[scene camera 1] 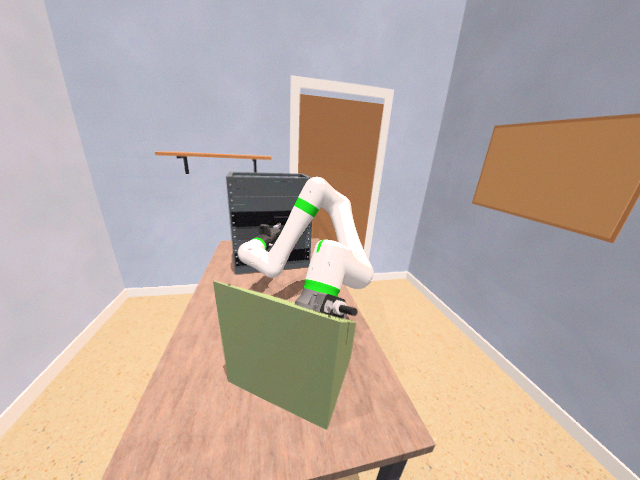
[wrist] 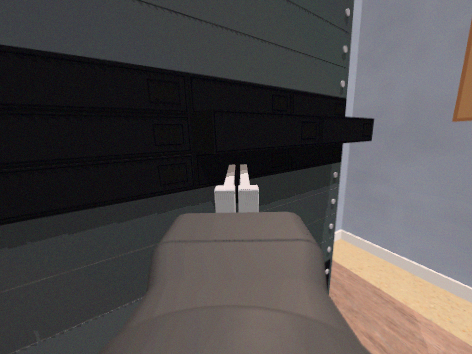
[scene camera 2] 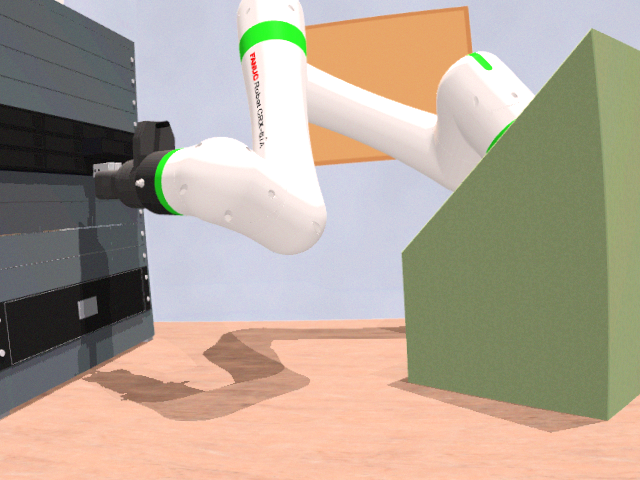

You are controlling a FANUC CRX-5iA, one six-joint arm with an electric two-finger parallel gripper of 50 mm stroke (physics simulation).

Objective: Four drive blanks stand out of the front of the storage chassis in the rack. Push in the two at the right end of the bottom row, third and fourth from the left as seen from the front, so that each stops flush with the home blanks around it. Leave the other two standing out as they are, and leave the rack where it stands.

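Pixels of known places: gripper, fingertip midpoint: [scene camera 1: 279, 224] [wrist: 238, 176] [scene camera 2: 97, 170]; arm's base, link origin: [scene camera 1: 315, 310].
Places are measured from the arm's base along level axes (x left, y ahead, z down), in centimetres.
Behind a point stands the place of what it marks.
Note:
The dark storage chassis [scene camera 1: 247, 219] @(x 2.0, y 77.1, z -10.9 cm) [scene camera 2: 31, 138] @(x 1.0, y 76.9, z -11.0 cm) [wrist: 90, 140] @(x -6.8, y 75.0, z -10.6 cm) sits in the grey rack [scene camera 1: 266, 187] @(x -9.7, y 75.9, z -29.4 cm) [scene camera 2: 36, 206] @(x -1.6, y 77.8, z -1.3 cm) [wrist: 250, 57] @(x -19.8, y 73.4, z -17.9 cm). In the wrist view, two middle-row blanks stand out at the right: the third [wrist: 260, 134] @(x -15.7, y 69.2, z -10.6 cm) and the fourth [wrist: 345, 129] @(x -26.9, y 66.5, z -10.9 cm). Below them, the third bottom-row blank [wrist: 215, 166] @(x -14.6, y 73.1, z -8.1 cm) and the fourth [wrist: 317, 154] @(x -28.4, y 69.7, z -8.0 cm) look about level with the front, but dark shading and the blanks above partly hide them. My gripper [scene camera 1: 279, 225] @(x -16.5, y 72.4, z -7.0 cm) [scene camera 2: 95, 167] @(x -16.5, y 72.4, z -7.0 cm) [wrist: 238, 176] @(x -16.5, y 72.4, z -7.0 cm) is shut and empty. Its tips are at the lower edge of the third bottom-row blank; whether they touch it I cannot tell.
The rack stands at the far end of the wooden table [scene camera 1: 170, 392] @(x 47.0, y 13.6, z 26.9 cm) [scene camera 2: 336, 444] @(x 25.6, y 38.1, z 26.9 cm) [wrist: 395, 310] @(x -50.0, y 59.0, z 26.9 cm). A black panel with a light label [scene camera 2: 87, 307] @(x -13.0, y 75.0, z 15.8 cm) is low in the rack. A green wedge-shaped block [scene camera 1: 279, 351] @(x 16.5, y -8.5, z 1.8 cm) [scene camera 2: 506, 268] @(x 19.3, y 16.3, z 10.5 cm) stands near the arm's base.

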